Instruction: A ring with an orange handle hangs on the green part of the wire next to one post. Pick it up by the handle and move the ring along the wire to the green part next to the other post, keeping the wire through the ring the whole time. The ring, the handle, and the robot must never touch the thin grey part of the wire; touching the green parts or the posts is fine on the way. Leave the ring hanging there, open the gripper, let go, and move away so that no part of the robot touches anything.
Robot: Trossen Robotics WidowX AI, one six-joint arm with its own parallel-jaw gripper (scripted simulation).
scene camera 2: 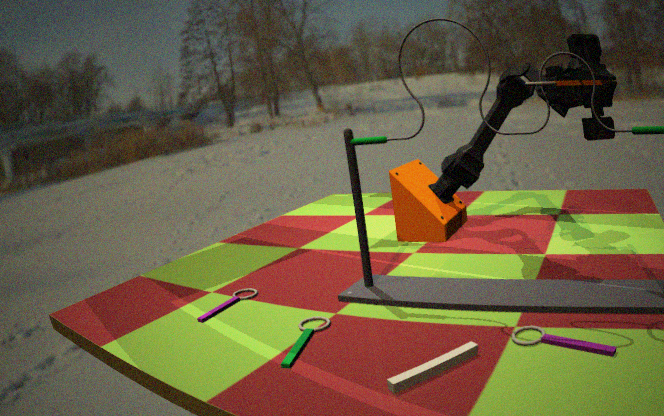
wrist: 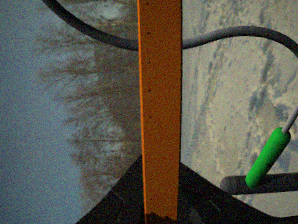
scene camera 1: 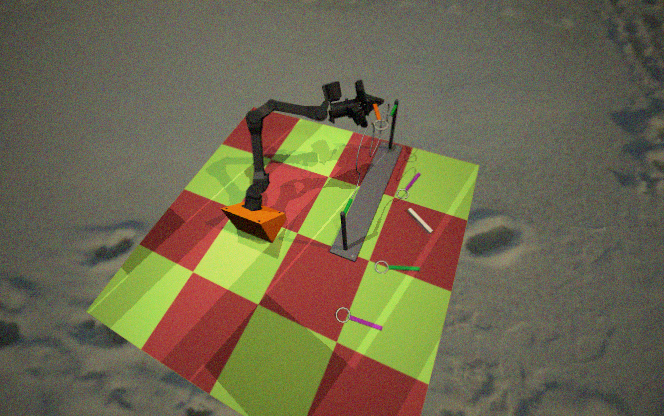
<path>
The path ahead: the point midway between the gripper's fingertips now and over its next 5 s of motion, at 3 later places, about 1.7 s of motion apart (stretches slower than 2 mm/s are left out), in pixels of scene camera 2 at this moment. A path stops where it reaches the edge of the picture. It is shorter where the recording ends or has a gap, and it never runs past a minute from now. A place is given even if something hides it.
My gripper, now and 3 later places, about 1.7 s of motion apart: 614,80; 619,134; 549,210; 493,207
</path>
